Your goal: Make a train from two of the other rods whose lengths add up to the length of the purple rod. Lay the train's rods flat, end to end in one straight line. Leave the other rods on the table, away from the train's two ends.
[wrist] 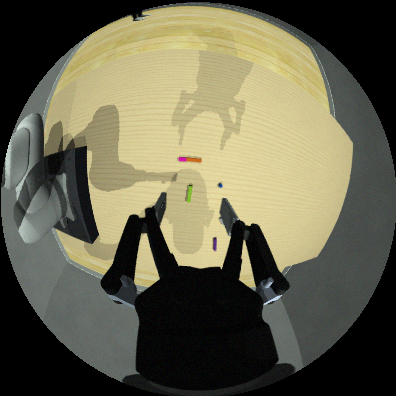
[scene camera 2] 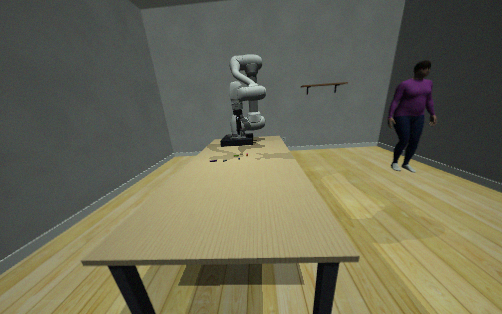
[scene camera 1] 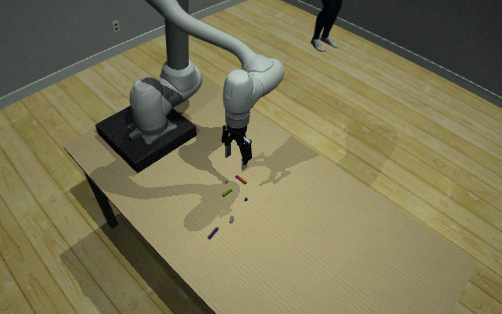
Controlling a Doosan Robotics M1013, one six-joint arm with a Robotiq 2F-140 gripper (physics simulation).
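Where they show: gripper, fingertip midpoint: [wrist: 193, 202] [scene camera 2: 239, 137] [scene camera 1: 236, 162]; arm's base, link origin: [wrist: 59, 194] [scene camera 1: 152, 128].
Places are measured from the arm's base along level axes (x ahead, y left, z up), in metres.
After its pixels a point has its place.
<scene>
A magenta rod [scene camera 1: 237, 177] @(y 0.118, x 0.481, z -0.059 m) [wrist: 182, 159] @(y 0.121, x 0.481, z -0.056 m) and an orange rod [scene camera 1: 242, 180] @(y 0.122, x 0.510, z -0.059 m) [wrist: 194, 160] @(y 0.121, x 0.513, z -0.056 m) lie flat end to end in one line, seemingly touching. A green rod [scene camera 1: 227, 192] @(y 0.025, x 0.511, z -0.059 m) [wrist: 189, 193] @(y 0.027, x 0.510, z -0.056 m) lies apart, crosswise to that line. A small blue piece [scene camera 1: 246, 199] @(y 0.059, x 0.597, z -0.059 m) [wrist: 220, 185] @(y 0.060, x 0.594, z -0.057 m) lies beyond the orange end, off to the side. A short grey rod [scene camera 1: 231, 219] @(y -0.061, x 0.625, z -0.056 m) is partly hidden by a finger in the wrist view. The purple rod [scene camera 1: 213, 233] @(y -0.160, x 0.621, z -0.058 m) [scene camera 2: 213, 161] @(y -0.157, x 0.623, z -0.065 m) [wrist: 215, 244] @(y -0.156, x 0.621, z -0.056 m) lies farthest from the pair. My gripper [scene camera 1: 236, 160] @(y 0.075, x 0.511, z 0.109 m) [wrist: 193, 202] @(y 0.075, x 0.511, z 0.109 m) is open and empty, above the table.
The rods lie on the wooden table [scene camera 1: 350, 235] @(y 0.244, x 1.031, z -0.066 m) [scene camera 2: 225, 215] @(y 0.076, x 1.314, z -0.066 m). The arm's black base [scene camera 1: 145, 145] @(y -0.096, x 0.074, z 0.000 m) [scene camera 2: 237, 142] @(y -0.003, x 0.137, z -0.028 m) stands at the table's far end in the second scene view. Arm shadows cross the table around the rods. A person [scene camera 2: 412, 110] stands on the floor beyond the table's side.
</scene>
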